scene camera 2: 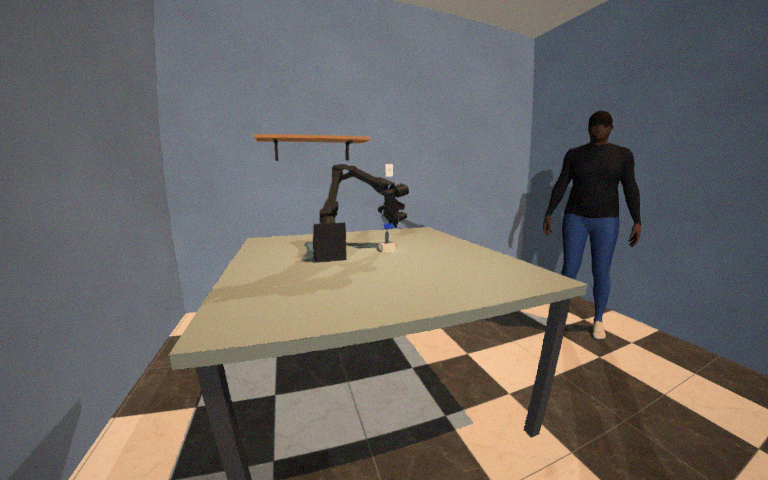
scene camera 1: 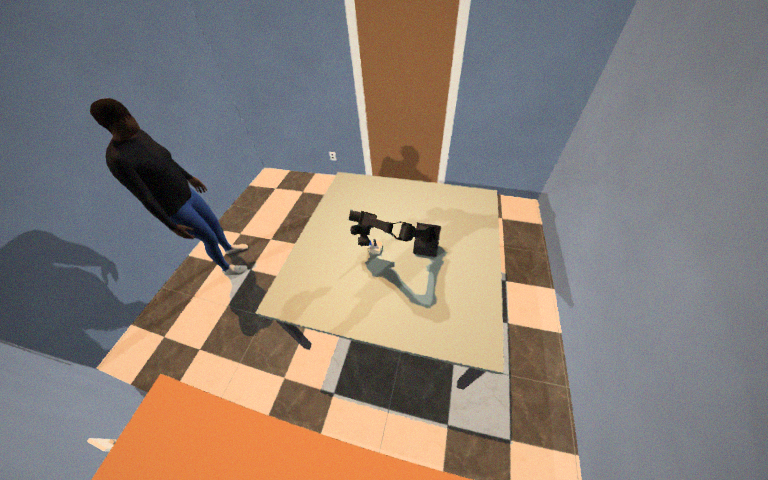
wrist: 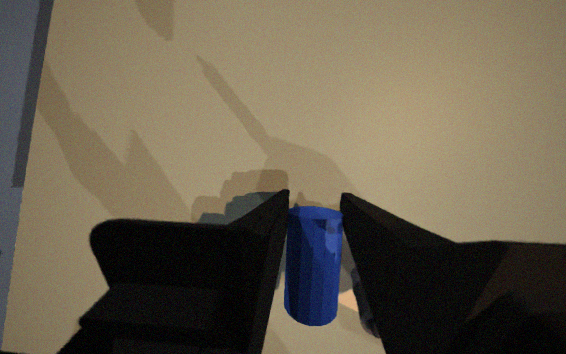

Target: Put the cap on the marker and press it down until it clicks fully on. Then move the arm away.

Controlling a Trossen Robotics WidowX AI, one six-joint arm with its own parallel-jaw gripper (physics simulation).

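Frame: origin at the arm's base, x ahead, y right, z down, level; millimetres.
Seen in the pictures: gripper, fingertip midpoint: [scene camera 2: 394, 226] [wrist: 314, 198]; arm's base at its link origin: [scene camera 2: 327, 229] [scene camera 1: 428, 232].
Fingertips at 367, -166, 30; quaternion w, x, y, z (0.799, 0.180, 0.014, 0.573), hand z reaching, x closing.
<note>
Pixels of each thing's top centre, then the offset from my fingertips to it, as dx, dy, dz. Level surfaces: height alone.
- blue cap at its top centre: [wrist: 309, 274] [scene camera 2: 389, 223] [scene camera 1: 366, 241] -30, +12, -21
- upright dark marker at its top centre: [scene camera 2: 386, 230] -61, +67, +8
- small white holder at its top centre: [wrist: 360, 275] [scene camera 2: 386, 242] [scene camera 1: 375, 245] -61, +67, +73
- pale table at its surface level: dz +111
The blue cap [scene camera 1: 370, 243] [scene camera 2: 388, 225] [wrist: 313, 265] is held between the two dark fingers of my gripper [wrist: 314, 198], which is shut on it. In scene camera 2 the gripper [scene camera 2: 390, 222] points down, and the cap is right above the upright dark marker [scene camera 2: 386, 237]. The views are too small to tell whether the cap touches the marker's tip. The marker stands in a small white holder [scene camera 1: 374, 250] [scene camera 2: 386, 247] on the table. In the wrist view the marker is hidden, and pale parts of what looks like the holder show behind the cap and right finger.
The arm's black base [scene camera 1: 427, 238] [scene camera 2: 329, 242] stands on the pale table [scene camera 1: 453, 333] [scene camera 2: 430, 288], beside the holder. A person [scene camera 1: 150, 172] [scene camera 2: 601, 181] stands on the floor beyond the table. An orange shelf [scene camera 1: 254, 441] [scene camera 2: 311, 138] is mounted on the wall.
</note>
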